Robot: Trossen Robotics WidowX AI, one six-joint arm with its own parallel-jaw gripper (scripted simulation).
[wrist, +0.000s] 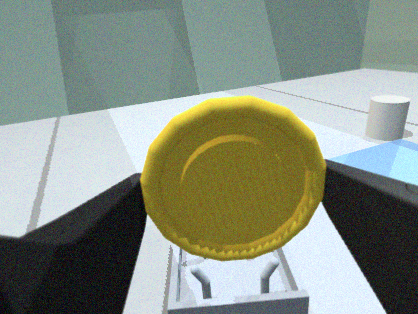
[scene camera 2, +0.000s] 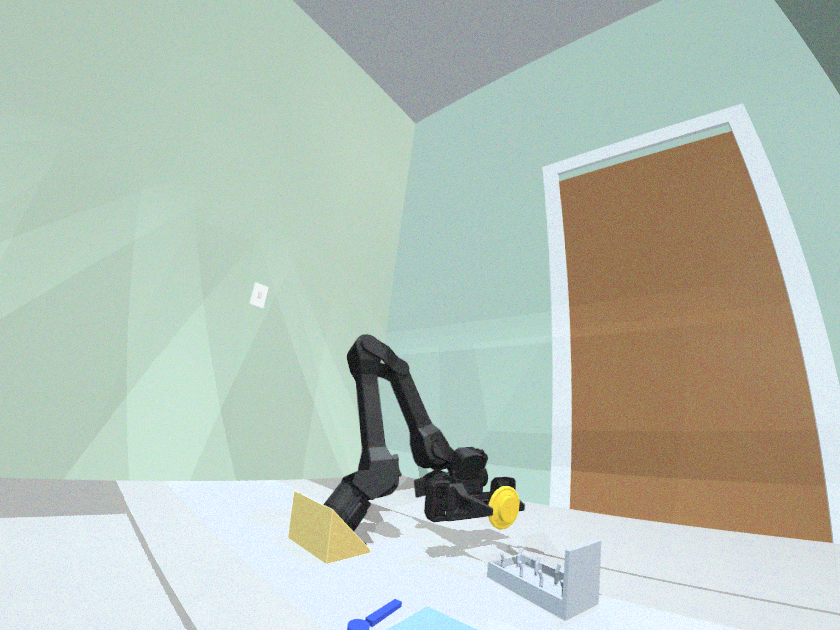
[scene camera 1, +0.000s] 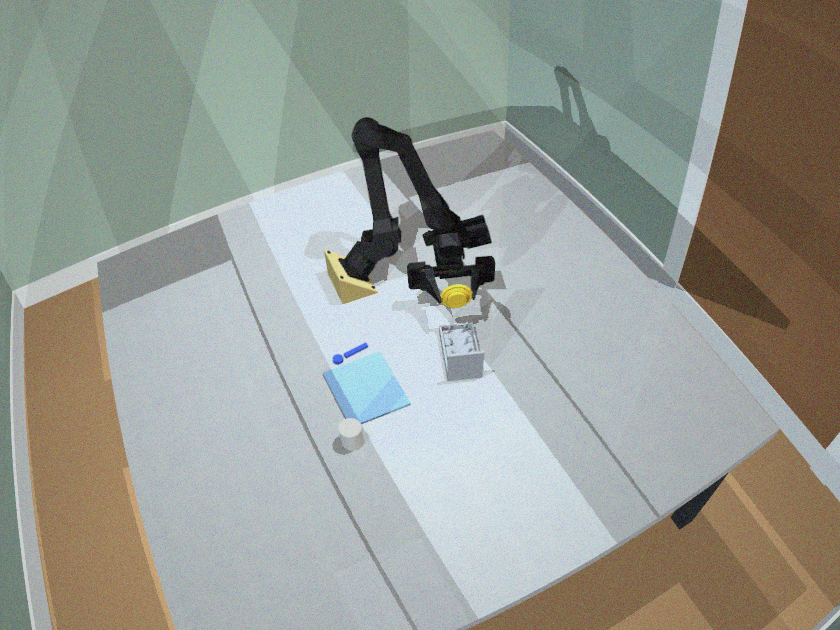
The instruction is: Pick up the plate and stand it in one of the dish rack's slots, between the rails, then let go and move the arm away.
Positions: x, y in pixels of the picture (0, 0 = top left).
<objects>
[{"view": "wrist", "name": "my gripper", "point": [230, 176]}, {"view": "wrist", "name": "yellow plate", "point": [233, 178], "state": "held by my gripper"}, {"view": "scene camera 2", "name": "my gripper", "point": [509, 509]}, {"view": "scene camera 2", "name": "yellow plate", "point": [505, 502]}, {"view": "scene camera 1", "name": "my gripper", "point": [457, 300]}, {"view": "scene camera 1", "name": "grey dish rack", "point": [463, 360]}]
</objects>
